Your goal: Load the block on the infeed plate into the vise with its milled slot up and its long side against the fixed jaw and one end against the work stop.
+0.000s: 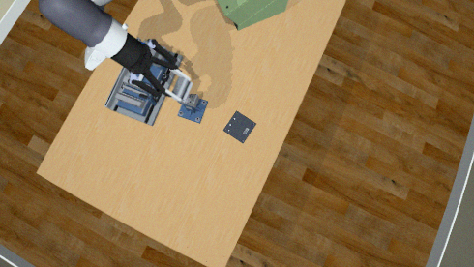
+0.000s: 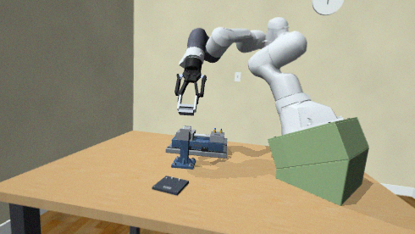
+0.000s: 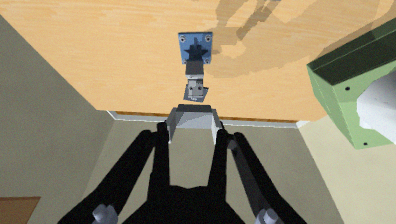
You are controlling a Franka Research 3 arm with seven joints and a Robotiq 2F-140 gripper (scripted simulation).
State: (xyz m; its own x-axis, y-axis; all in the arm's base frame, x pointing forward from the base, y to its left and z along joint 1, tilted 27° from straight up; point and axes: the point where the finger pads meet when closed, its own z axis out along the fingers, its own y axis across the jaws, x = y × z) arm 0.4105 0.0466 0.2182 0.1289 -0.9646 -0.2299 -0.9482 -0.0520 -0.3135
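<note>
Now: hand 20 mm to the right of the grey part and 20 mm above it. Also, from my hand: vise (40 mm behind, 190 mm to the right, 220 mm below); dark work stop rod (30 mm ahead, 150 mm to the right, 170 mm below); grey air cylinder (140 mm behind, 190 mm to the right, 180 mm below).
</note>
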